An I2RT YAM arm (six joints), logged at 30 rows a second.
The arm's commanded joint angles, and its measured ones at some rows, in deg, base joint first. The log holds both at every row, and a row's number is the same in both.
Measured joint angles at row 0:
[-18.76 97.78 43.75 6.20 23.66 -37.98]
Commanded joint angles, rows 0 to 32:
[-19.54 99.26 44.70 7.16 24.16 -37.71]
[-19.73 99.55 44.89 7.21 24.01 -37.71]
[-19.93 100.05 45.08 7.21 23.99 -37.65]
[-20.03 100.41 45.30 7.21 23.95 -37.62]
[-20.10 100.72 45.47 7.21 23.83 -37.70]
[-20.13 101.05 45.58 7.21 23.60 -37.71]
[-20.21 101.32 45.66 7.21 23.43 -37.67]
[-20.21 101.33 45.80 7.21 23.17 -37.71]
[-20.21 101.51 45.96 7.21 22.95 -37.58]
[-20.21 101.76 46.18 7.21 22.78 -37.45]
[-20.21 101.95 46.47 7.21 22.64 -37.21]
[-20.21 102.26 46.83 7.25 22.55 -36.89]
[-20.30 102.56 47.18 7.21 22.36 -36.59]
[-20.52 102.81 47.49 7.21 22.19 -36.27]
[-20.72 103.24 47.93 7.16 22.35 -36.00]
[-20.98 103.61 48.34 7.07 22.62 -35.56]
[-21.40 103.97 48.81 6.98 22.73 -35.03]
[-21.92 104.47 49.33 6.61 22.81 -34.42]
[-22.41 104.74 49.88 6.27 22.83 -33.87]
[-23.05 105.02 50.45 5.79 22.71 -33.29]
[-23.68 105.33 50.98 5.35 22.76 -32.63]
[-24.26 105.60 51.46 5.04 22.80 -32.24]
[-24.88 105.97 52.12 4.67 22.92 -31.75]
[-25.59 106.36 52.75 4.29 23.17 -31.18]
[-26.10 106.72 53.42 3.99 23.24 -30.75]
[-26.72 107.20 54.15 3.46 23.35 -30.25]
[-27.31 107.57 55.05 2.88 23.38 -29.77]
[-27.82 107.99 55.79 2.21 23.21 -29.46]
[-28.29 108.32 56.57 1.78 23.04 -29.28]
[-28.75 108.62 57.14 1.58 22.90 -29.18]
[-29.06 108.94 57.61 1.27 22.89 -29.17]
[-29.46 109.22 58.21 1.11 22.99 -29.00]
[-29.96 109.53 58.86 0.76 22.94 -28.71]
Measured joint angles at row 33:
[-29.10 107.98 57.14 2.92 22.94 -30.81]
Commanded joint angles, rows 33 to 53:
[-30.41 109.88 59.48 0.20 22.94 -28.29]
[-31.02 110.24 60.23 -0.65 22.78 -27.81]
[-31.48 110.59 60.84 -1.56 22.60 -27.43]
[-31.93 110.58 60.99 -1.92 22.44 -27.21]
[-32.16 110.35 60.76 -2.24 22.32 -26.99]
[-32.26 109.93 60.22 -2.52 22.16 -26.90]
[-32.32 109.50 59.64 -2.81 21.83 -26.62]
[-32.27 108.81 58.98 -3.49 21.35 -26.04]
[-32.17 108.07 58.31 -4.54 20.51 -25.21]
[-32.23 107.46 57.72 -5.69 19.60 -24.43]
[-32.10 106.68 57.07 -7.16 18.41 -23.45]
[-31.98 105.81 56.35 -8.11 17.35 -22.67]
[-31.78 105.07 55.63 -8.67 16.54 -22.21]
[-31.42 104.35 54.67 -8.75 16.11 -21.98]
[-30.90 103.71 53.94 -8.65 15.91 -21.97]
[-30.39 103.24 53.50 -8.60 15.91 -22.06]
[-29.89 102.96 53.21 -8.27 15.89 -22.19]
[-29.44 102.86 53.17 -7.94 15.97 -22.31]
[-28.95 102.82 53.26 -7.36 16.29 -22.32]
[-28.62 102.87 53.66 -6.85 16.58 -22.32]
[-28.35 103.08 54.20 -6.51 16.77 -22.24]
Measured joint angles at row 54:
[-29.34 103.55 54.39 -5.17 17.96 -23.51]
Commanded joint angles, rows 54 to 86:
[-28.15 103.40 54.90 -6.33 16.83 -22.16]
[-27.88 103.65 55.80 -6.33 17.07 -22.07]
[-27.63 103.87 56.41 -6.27 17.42 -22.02]
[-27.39 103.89 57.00 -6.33 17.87 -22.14]
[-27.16 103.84 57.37 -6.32 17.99 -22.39]
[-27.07 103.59 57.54 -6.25 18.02 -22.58]
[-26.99 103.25 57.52 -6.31 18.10 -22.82]
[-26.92 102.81 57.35 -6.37 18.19 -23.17]
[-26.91 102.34 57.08 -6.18 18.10 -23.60]
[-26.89 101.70 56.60 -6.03 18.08 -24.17]
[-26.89 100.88 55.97 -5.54 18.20 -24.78]
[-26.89 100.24 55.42 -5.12 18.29 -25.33]
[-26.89 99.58 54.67 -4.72 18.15 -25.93]
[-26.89 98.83 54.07 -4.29 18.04 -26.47]
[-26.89 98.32 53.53 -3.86 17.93 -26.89]
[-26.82 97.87 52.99 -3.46 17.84 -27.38]
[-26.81 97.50 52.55 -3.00 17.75 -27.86]
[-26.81 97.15 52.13 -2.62 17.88 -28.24]
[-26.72 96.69 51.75 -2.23 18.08 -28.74]
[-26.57 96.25 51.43 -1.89 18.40 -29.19]
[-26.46 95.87 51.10 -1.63 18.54 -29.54]
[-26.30 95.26 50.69 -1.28 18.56 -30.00]
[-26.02 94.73 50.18 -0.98 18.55 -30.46]
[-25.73 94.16 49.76 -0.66 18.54 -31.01]
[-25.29 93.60 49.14 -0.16 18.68 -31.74]
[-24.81 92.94 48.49 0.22 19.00 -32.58]
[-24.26 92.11 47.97 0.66 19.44 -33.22]
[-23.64 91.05 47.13 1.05 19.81 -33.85]
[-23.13 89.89 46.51 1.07 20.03 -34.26]
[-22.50 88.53 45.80 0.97 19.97 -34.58]
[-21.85 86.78 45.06 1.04 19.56 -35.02]
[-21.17 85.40 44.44 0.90 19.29 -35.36]
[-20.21 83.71 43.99 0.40 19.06 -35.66]
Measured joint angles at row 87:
[-21.80 87.44 45.43 -0.12 18.72 -33.74]
